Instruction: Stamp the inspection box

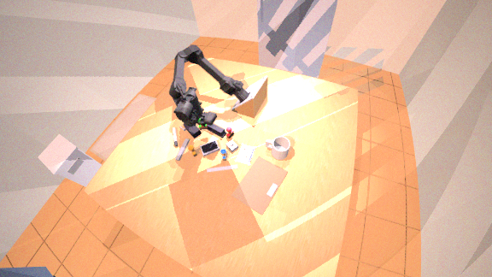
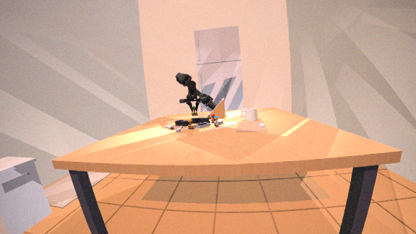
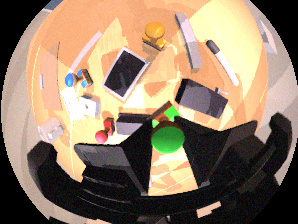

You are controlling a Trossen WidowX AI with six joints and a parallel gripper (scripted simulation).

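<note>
Now: the ink pad 7 cm ahead of my gripper tip, 5 cm to the left of it and 9 cm below it. Round my gripper tip: green-knobbed stamp (right at my gripper tip); red stamp (3 cm behind, 13 cm to the left, 7 cm below); black block (1 cm behind, 9 cm to the right, 7 cm below).
</note>
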